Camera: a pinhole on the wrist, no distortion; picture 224 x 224 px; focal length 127.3 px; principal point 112.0 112.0 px. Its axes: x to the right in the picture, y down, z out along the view. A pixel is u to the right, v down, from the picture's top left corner.
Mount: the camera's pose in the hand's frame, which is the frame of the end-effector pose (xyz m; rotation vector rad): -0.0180 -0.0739 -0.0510 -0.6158 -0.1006 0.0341
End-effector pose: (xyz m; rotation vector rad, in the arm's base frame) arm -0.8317 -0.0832 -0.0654 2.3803 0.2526 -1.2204
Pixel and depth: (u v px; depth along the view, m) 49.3 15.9 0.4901
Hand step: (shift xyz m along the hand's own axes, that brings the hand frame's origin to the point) -0.3085 -0.1090 0.5404
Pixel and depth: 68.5 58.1 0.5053
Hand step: -0.2420 0.0313 0.4683
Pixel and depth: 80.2 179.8 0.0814
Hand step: -0.0468 0.0070 -0.0117
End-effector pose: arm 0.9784 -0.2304 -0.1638 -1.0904 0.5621 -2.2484
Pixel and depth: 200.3 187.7 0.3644
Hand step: 0.1949 0.3280 0.1407
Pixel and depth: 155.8 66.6 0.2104
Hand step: 0.0322 -0.0097 0.1692
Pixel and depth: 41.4 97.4 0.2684
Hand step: -0.1940 0.0461 0.1721
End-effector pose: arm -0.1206 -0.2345 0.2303 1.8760 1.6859 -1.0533
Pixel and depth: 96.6 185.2 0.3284
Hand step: -0.0921 0.2665 0.1030
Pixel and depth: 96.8 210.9 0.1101
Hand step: -0.0427 0.0584 -0.0122
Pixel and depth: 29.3 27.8 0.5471
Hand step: -0.4279 -0.0767 0.5724
